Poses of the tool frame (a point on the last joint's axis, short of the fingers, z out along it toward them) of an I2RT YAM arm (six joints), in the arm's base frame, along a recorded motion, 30 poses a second.
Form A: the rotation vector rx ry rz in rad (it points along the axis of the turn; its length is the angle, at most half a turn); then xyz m.
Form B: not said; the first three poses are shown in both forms.
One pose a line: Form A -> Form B
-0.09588, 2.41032, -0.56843, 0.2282, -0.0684, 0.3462 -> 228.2, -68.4, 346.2, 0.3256, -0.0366, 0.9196, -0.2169
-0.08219, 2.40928, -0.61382, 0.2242, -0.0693, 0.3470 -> 224.2, -69.3, 347.0, 0.3212, -0.0313, 0.9172, -0.2337
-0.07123, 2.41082, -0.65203, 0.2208, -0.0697, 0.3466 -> 220.8, -69.7, 346.6, 0.3161, -0.0270, 0.9155, -0.2476
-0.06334, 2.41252, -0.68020, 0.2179, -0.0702, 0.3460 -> 217.9, -70.2, 346.0, 0.3118, -0.0240, 0.9142, -0.2578
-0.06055, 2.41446, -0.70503, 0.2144, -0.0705, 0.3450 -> 214.4, -70.5, 345.0, 0.3077, -0.0229, 0.9131, -0.2666
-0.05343, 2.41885, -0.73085, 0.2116, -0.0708, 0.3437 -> 211.6, -70.8, 343.7, 0.3023, -0.0202, 0.9123, -0.2756
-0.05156, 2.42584, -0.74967, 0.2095, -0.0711, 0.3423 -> 209.5, -71.1, 342.3, 0.2965, -0.0194, 0.9123, -0.2819
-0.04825, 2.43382, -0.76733, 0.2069, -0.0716, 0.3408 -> 206.9, -71.6, 340.8, 0.2904, -0.0181, 0.9125, -0.2877
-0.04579, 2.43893, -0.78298, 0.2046, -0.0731, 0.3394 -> 204.6, -73.1, 339.4, 0.2858, -0.0171, 0.9123, -0.2929
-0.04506, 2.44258, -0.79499, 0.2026, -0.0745, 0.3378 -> 202.6, -74.5, 337.8, 0.2824, -0.0168, 0.9121, -0.2969
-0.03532, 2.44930, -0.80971, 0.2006, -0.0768, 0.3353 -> 200.6, -76.8, 335.3, 0.2772, -0.0132, 0.9122, -0.3016
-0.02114, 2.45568, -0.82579, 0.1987, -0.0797, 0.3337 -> 198.7, -79.7, 333.7, 0.2719, -0.0079, 0.9121, -0.3067
